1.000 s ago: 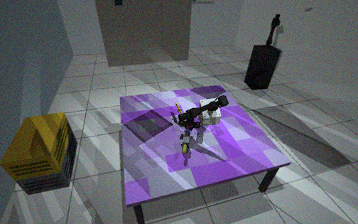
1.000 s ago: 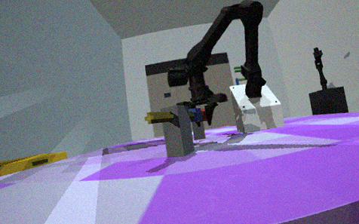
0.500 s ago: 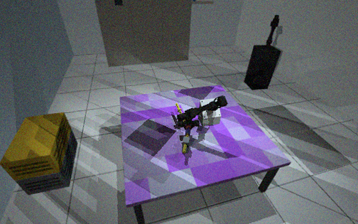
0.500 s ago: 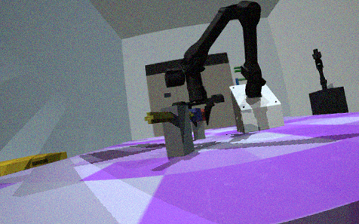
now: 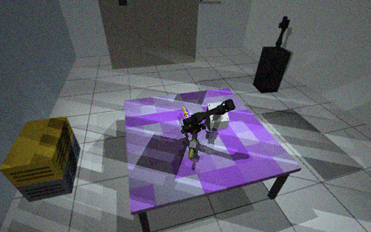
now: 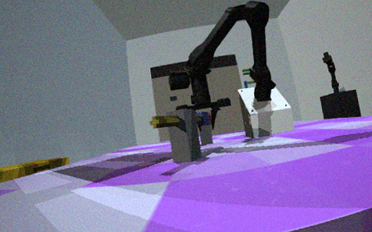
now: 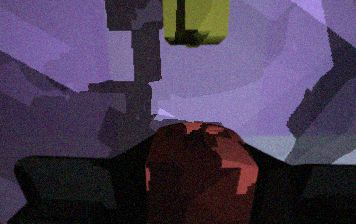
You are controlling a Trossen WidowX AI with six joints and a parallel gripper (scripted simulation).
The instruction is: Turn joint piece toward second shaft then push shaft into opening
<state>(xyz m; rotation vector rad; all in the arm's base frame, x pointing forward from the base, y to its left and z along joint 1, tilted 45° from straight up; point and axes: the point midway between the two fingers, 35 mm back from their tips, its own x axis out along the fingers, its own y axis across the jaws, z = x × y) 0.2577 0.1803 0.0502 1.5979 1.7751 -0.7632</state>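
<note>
My gripper tip is 40 mm below the red joint piece and 10 mm to the right of it.
</note>
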